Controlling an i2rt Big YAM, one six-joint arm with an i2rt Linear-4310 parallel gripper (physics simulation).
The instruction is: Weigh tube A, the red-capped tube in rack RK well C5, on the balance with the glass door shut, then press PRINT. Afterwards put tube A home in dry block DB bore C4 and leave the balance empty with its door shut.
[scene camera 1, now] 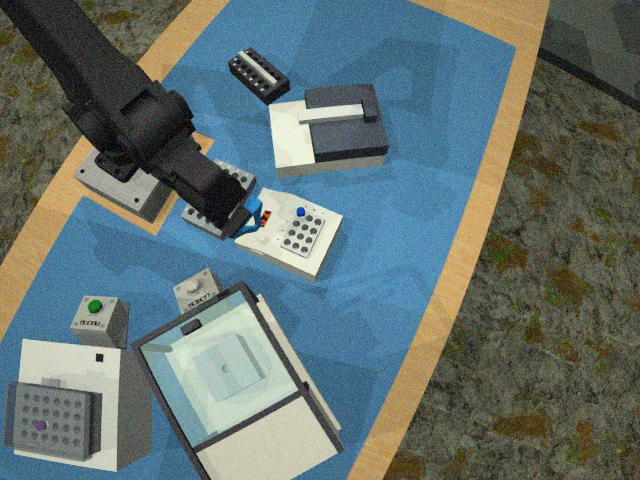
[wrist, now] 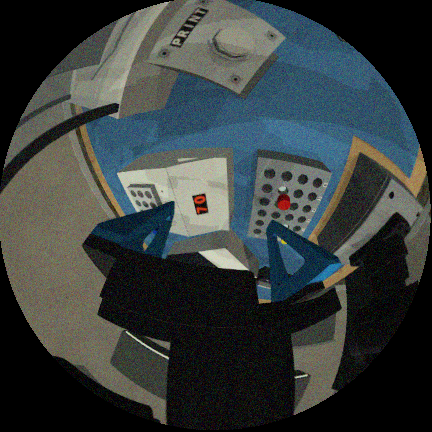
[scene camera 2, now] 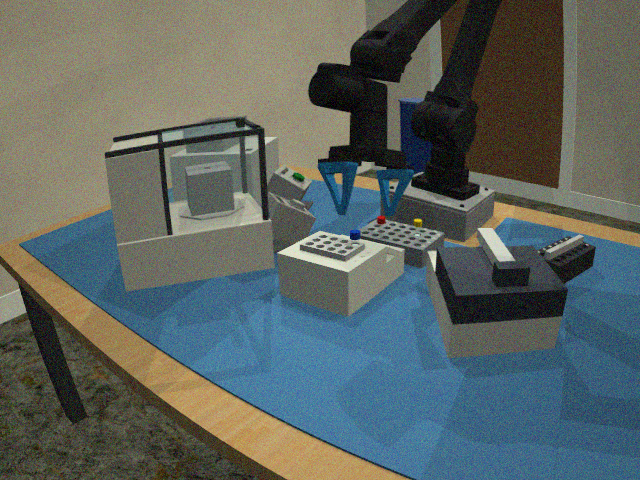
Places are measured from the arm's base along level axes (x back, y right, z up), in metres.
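Where they show: gripper, fingertip midpoint: (scene camera 1: 239, 211) (wrist: 224, 216) (scene camera 2: 366, 215); arm's base at its link origin: (wrist: 380, 240) (scene camera 2: 445, 189).
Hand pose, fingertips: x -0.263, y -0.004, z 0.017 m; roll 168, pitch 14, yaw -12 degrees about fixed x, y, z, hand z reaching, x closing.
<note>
Each offset is from my fingertips to the top centre of the thing. "spot": to the spot under its first point.
The red-capped tube A {dx +0.055, dy +0.013, dz -0.020 m} (scene camera 2: 381, 220) (wrist: 283, 202) stands in the grey rack RK {dx +0.068, dy -0.015, dz -0.045 m} (scene camera 1: 214, 233) (scene camera 2: 413, 254) (wrist: 295, 161); the arm hides it in scene camera 1. My gripper (scene camera 2: 365, 213) (wrist: 224, 216) is open and empty, pointing down above the rack and dry block. In the wrist view the red cap lies to the right of the gap between the fingers. The white dry block DB {dx -0.078, dy -0.022, dz -0.005 m} (scene camera 1: 320, 258) (scene camera 2: 312, 279) (wrist: 215, 185) shows "70". The balance {dx -0.128, dy +0.210, dz +0.148 m} (scene camera 1: 268, 434) (scene camera 2: 196, 258) has a glass chamber; its glass top appears closed. The PRINT button {dx -0.002, dy +0.143, dz +0.000 m} (scene camera 1: 193, 285) (wrist: 233, 41) is beside it.
A blue-capped tube {dx -0.088, dy -0.049, dz +0.012 m} (scene camera 1: 300, 211) (scene camera 2: 355, 234) stands by the dry block's wells. A yellow cap {dx +0.081, dy -0.042, dz -0.020 m} (scene camera 2: 417, 222) (wrist: 284, 241) is in the rack. A dark-lidded box {dx -0.031, dy -0.226, dz +0.027 m} (scene camera 1: 346, 144) (scene camera 2: 501, 304), a black rack {spot: dx +0.100, dy -0.278, dz -0.071 m} (scene camera 1: 283, 93), a green button {dx +0.128, dy +0.269, dz +0.000 m} (scene camera 1: 95, 306) (scene camera 2: 298, 177) and a white machine {dx +0.071, dy +0.366, dz +0.115 m} (scene camera 1: 67, 361) stand around.
</note>
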